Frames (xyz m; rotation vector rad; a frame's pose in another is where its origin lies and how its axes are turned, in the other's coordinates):
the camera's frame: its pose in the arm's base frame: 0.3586 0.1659 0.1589 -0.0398 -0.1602 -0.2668
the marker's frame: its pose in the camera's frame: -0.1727 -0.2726 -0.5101 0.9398 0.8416 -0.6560
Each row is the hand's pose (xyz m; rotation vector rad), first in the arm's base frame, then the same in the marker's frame.
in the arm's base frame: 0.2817 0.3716 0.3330 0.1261 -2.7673 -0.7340
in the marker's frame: -0.6128 0.5559 -0.1395 -1.1920 2.6475 -1.0422
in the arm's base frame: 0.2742 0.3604 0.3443 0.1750 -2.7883 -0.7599
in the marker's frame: -0.6223 0.5531 -0.1249 -1.2562 2.6251 -1.0216
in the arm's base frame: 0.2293 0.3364 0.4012 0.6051 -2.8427 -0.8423
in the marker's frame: -0.6840 0.5414 -0.0815 1.6979 -2.4391 1.0080
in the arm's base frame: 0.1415 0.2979 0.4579 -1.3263 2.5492 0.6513
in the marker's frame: -0.7666 0.4913 -0.0260 2.3766 -1.7523 1.0447
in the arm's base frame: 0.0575 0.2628 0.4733 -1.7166 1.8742 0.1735
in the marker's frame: -0.8171 0.4230 0.0103 -2.7264 0.7345 -1.0602
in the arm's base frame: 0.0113 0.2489 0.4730 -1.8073 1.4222 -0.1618
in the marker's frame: -0.8399 0.3821 0.0218 -2.6990 0.0575 -1.0379
